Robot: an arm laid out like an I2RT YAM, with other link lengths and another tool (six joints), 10 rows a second.
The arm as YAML. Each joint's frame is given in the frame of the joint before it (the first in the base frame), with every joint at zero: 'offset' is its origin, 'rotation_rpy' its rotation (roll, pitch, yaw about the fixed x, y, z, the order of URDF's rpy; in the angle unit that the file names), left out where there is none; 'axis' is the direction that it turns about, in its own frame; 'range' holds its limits. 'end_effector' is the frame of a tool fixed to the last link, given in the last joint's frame.
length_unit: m
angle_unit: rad
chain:
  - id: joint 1
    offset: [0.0, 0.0, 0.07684]
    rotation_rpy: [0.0, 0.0, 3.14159]
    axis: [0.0, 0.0, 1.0]
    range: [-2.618, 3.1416]
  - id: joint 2
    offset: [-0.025, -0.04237, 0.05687]
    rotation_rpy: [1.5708, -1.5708, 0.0]
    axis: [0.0, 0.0, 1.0]
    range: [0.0, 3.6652]
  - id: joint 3
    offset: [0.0, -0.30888, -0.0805]
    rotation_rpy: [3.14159, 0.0, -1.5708]
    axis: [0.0, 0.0, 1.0]
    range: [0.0, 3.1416]
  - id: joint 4
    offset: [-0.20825, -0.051, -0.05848]
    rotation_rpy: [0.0, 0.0, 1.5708]
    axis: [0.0, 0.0, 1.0]
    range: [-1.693, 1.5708]
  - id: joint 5
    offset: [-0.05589, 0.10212, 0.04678]
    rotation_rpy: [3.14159, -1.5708, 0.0]
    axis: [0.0, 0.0, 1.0]
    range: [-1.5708, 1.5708]
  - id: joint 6
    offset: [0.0, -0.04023, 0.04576]
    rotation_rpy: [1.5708, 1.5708, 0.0]
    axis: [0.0, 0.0, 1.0]
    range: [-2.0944, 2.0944]
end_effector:
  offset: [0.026, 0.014, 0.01]
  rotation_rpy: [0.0, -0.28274, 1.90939]
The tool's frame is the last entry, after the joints.
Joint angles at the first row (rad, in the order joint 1, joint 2, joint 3, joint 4, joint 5, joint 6):
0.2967, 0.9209, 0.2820, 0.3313, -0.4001, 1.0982
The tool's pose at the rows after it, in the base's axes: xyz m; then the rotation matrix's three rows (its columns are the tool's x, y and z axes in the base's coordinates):
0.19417 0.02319 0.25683; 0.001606 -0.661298 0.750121; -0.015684 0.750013 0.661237; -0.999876 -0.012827 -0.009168
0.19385 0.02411 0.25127; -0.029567 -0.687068 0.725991; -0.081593 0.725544 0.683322; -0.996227 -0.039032 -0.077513
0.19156 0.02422 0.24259; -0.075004 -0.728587 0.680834; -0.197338 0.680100 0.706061; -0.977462 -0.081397 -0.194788
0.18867 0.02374 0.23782; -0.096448 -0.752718 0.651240; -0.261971 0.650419 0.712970; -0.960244 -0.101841 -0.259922
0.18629 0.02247 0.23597; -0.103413 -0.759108 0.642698; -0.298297 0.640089 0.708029; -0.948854 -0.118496 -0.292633
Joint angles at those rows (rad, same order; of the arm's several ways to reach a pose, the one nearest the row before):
0.2916, 0.9296, 0.2891, 0.3217, -0.4080, 1.0886
0.2929, 0.9346, 0.3121, 0.2264, -0.4198, 1.0216
0.2930, 0.9415, 0.3527, 0.0594, -0.4265, 0.9030
0.2934, 0.9419, 0.3736, -0.0358, -0.4250, 0.8356
0.2930, 0.9363, 0.3830, -0.0849, -0.4130, 0.8009

